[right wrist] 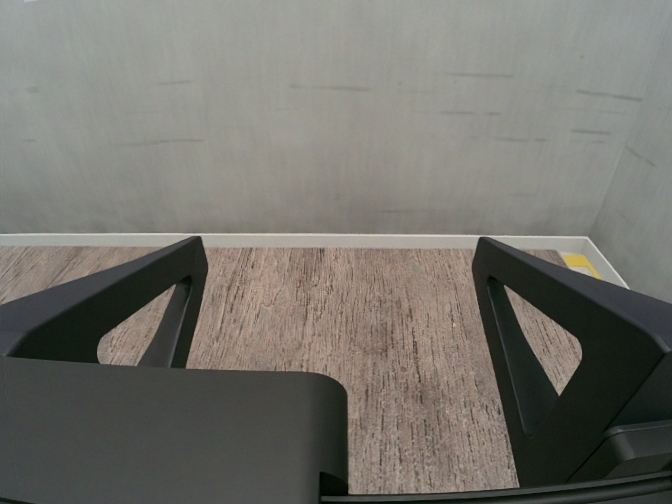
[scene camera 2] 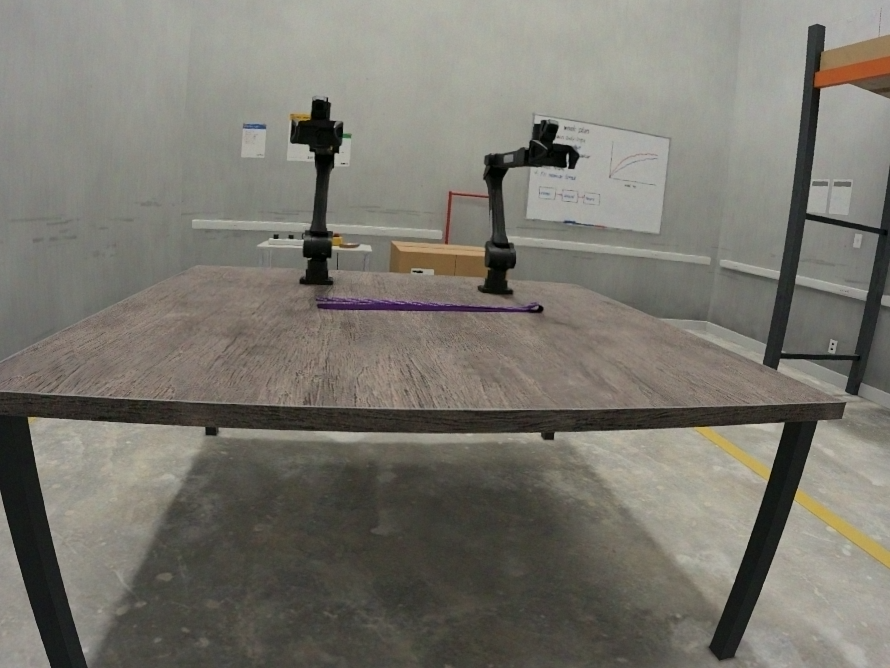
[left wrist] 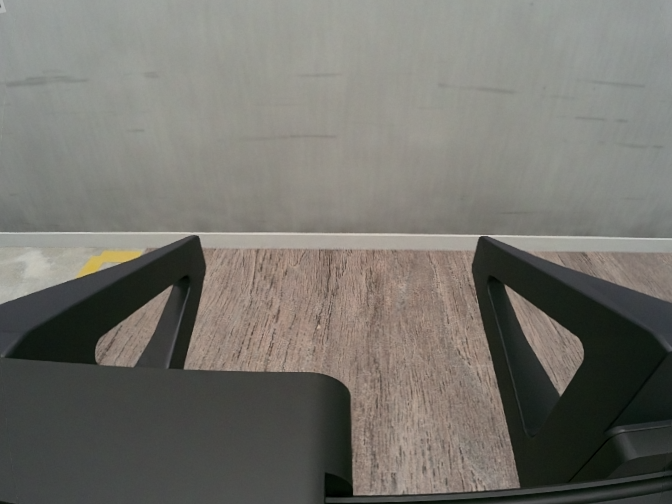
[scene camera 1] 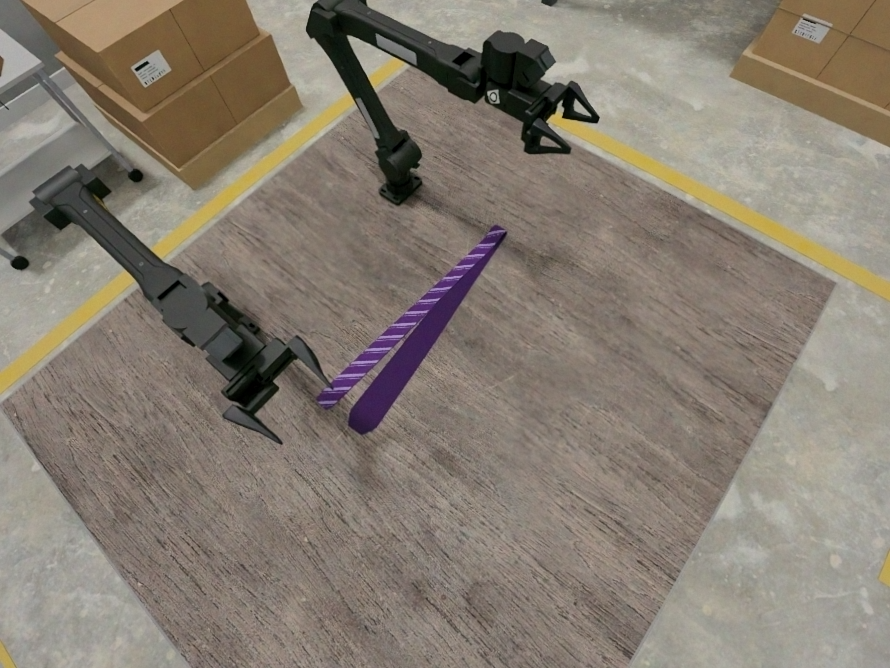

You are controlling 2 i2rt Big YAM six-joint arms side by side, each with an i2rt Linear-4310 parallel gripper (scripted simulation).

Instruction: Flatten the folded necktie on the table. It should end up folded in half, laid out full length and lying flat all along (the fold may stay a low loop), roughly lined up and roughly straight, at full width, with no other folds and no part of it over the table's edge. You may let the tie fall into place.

I see my left gripper (scene camera 1: 584,135), my right gripper (scene camera 1: 307,415) and a purple striped necktie (scene camera 1: 444,298).
The purple striped necktie also shows in scene camera 2 (scene camera 2: 374,304). My left gripper shows as well in scene camera 2 (scene camera 2: 563,153) and in the left wrist view (left wrist: 339,251). My right gripper also shows in the right wrist view (right wrist: 339,251) and in scene camera 2 (scene camera 2: 315,129).
